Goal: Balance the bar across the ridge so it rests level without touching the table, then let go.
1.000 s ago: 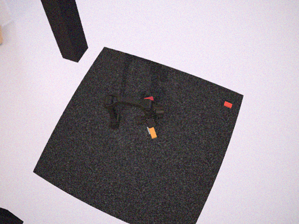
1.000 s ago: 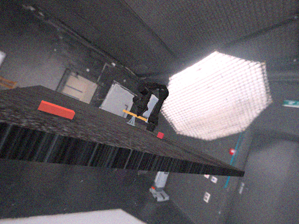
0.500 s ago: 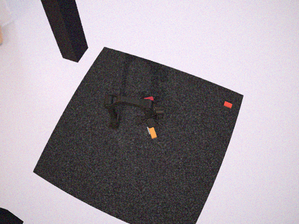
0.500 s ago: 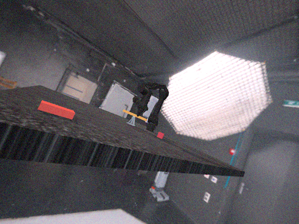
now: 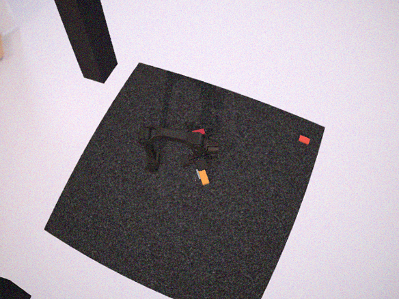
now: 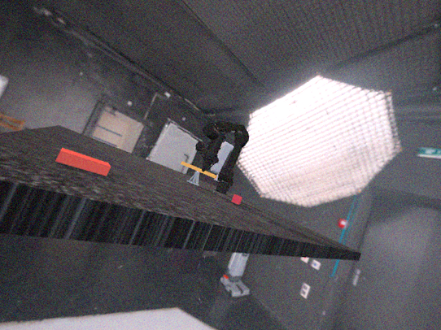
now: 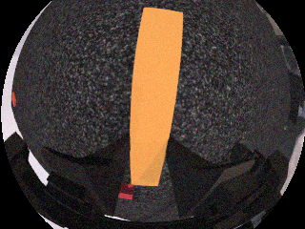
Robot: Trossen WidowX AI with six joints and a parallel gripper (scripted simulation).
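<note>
The orange bar lies 20 mm to the right of my gripper tip and 20 mm ahead of it. From my gripper tip the other things lie so: red block (500 mm ahead, 410 mm to the left, 70 mm below).
</note>
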